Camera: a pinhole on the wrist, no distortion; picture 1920 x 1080 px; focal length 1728.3 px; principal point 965.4 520.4 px. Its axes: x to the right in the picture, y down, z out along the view. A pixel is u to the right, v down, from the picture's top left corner.
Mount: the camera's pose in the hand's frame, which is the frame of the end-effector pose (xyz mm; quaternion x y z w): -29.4 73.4 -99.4 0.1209 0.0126 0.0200 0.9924
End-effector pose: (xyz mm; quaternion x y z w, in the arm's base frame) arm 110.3 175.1 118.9 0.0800 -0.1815 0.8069 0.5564
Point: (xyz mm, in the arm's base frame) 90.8 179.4 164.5
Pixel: 1521.2 161.5
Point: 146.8 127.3 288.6
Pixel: 1080.9 175.2
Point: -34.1 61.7 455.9
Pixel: 1303.5 1041.8
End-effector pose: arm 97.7 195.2 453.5 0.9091 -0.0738 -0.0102 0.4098
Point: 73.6 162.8 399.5
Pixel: 973.5 51.4
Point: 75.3 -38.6 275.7
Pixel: 1066.1 714.1
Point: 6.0 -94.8 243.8
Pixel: 816.0 839.8
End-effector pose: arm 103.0 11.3 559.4 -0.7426 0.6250 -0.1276 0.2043
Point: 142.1 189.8 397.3
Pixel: 148.7 630.7
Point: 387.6 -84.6 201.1
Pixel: 1536.5 458.9
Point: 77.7 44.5 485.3
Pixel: 888.3 710.0
